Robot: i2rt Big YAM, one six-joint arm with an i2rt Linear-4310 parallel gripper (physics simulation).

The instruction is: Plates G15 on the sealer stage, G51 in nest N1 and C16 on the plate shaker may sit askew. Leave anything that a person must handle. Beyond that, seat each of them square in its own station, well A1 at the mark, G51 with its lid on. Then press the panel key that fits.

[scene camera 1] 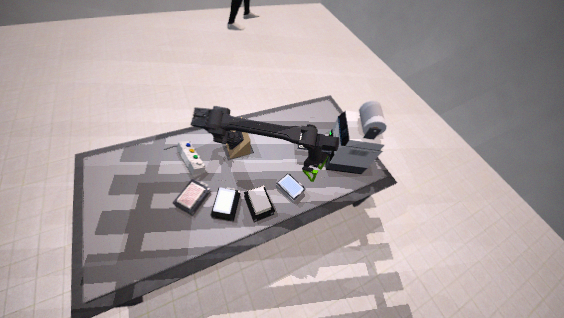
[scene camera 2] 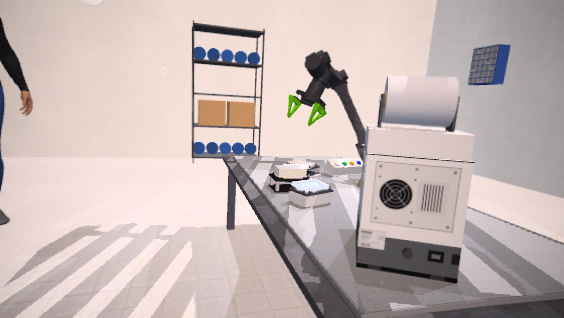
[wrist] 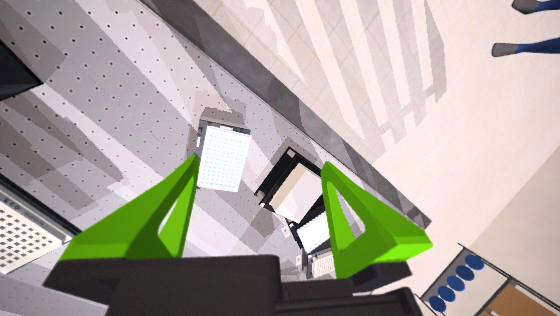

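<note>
My gripper point(scene camera 1: 318, 172) point(scene camera 2: 299, 120) point(wrist: 264, 163) is open and empty, high above the table. In the wrist view, a pale blue plate point(scene camera 1: 290, 186) point(scene camera 2: 311, 186) point(wrist: 225, 159) on a low white-sided station lies beyond the left fingertip. A cream-topped plate point(scene camera 1: 259, 200) point(scene camera 2: 291, 171) point(wrist: 300, 192) looks slightly turned in its black nest. A white plate point(scene camera 1: 226, 201) point(wrist: 314, 233) sits in another black nest. A pinkish plate point(scene camera 1: 192, 196) point(wrist: 323, 264) sits on a grey station. A holed plate point(wrist: 22, 232) shows near the sealer point(scene camera 1: 352, 152) point(scene camera 2: 415, 200). Plate labels and A1 marks are unreadable.
The button panel point(scene camera 1: 191, 157) point(scene camera 2: 344, 165) has blue, yellow, green and white keys. A tan wedge block point(scene camera 1: 241, 146) stands beneath the arm. The sealer carries a big white roll point(scene camera 1: 372, 116) point(scene camera 2: 421, 101). A person stands away from the table; a shelf rack point(scene camera 2: 229, 62) is behind.
</note>
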